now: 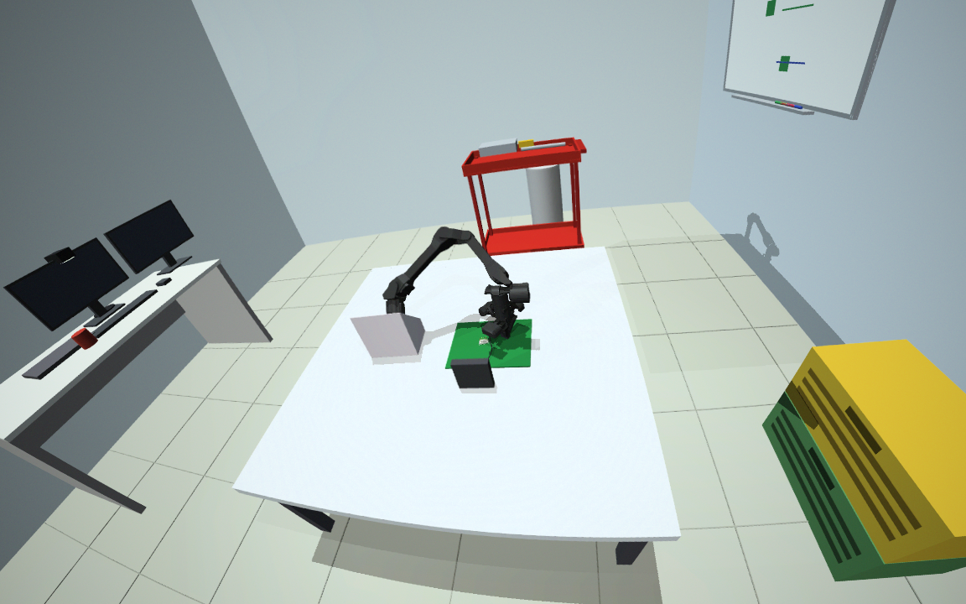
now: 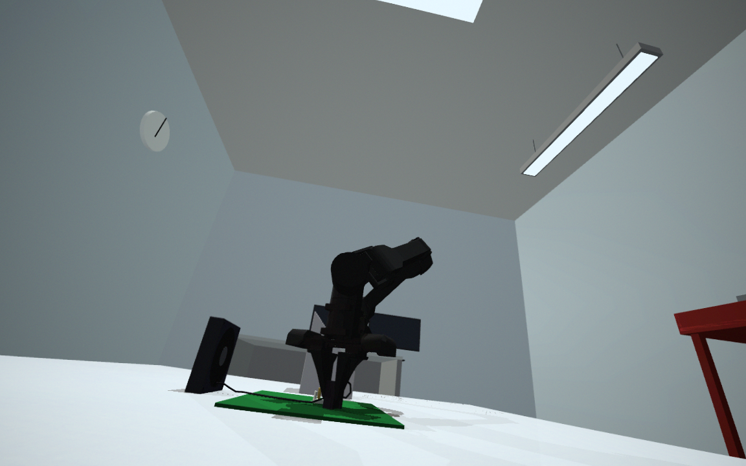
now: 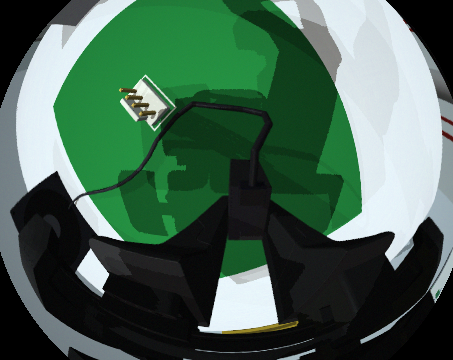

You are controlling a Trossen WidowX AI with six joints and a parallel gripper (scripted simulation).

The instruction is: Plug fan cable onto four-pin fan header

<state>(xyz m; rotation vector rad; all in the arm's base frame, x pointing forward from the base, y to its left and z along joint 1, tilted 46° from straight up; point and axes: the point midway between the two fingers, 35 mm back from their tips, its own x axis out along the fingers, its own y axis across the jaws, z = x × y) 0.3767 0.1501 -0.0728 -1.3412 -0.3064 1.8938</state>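
Right now my gripper tip is 90 mm past the four-pin header, 30 mm to the left of it and 20 mm above it. Also, from my gripper tip: black plug (10 mm behind, 10 mm above); then black fan (220 mm to the right, 70 mm behind, 40 mm above); then green board (60 mm behind, 30 mm to the right, 30 mm below).
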